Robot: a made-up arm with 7 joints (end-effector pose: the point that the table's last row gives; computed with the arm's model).
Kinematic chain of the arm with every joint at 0, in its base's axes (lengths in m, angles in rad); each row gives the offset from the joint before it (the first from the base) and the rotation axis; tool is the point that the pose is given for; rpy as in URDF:
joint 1: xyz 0 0 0.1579 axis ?
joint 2: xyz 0 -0.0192 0.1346 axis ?
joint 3: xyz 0 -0.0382 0.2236 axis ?
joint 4: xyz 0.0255 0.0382 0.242 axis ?
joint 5: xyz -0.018 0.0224 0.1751 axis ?
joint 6: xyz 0 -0.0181 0.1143 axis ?
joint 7: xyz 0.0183 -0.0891 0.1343 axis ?
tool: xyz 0 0 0 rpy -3.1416 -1.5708 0
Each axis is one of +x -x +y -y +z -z.
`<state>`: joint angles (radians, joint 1 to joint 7).
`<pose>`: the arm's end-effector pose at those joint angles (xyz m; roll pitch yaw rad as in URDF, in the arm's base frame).
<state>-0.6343 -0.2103 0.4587 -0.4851 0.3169 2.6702 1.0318</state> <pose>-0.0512 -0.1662 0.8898 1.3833 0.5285 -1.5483</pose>
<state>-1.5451 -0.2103 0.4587 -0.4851 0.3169 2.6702 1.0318</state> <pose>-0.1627 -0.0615 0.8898 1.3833 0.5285 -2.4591</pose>
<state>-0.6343 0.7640 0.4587 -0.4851 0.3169 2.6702 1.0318</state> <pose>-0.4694 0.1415 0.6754 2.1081 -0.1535 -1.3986</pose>
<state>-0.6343 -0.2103 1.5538 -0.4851 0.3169 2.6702 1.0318</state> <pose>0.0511 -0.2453 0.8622 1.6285 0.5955 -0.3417</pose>
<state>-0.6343 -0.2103 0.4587 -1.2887 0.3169 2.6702 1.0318</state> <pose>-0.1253 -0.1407 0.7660 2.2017 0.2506 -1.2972</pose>
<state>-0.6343 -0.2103 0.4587 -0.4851 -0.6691 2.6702 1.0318</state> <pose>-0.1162 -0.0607 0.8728 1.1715 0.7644 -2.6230</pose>
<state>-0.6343 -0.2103 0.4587 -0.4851 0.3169 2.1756 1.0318</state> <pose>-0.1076 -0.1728 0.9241 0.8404 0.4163 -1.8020</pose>
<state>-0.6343 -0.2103 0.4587 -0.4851 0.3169 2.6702 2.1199</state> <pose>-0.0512 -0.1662 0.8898 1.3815 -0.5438 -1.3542</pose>
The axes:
joint 1: +z
joint 2: -y
joint 3: +z
joint 4: +y
joint 5: +z
joint 6: -y
joint 7: +x

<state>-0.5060 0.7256 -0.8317 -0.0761 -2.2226 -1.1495 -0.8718</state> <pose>-0.4766 0.3685 0.8049 -2.8037 0.1430 -2.7091</pose>
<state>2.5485 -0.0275 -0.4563 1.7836 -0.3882 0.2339 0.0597</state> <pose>-0.1756 0.4658 0.7268 2.7521 -0.0012 2.1247</pose>
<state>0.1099 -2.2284 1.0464 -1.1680 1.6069 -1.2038 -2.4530</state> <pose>0.7192 -0.0853 0.1118 1.4312 0.1069 -2.6632</pose>
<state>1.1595 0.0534 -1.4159 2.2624 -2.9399 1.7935 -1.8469</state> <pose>0.2709 0.1068 0.5209 -2.4667 0.0380 -1.7373</pose>
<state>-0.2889 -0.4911 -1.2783 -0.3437 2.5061 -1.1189 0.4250</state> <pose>0.5296 -0.0094 0.8794 -2.8905 0.0913 0.5463</pose>
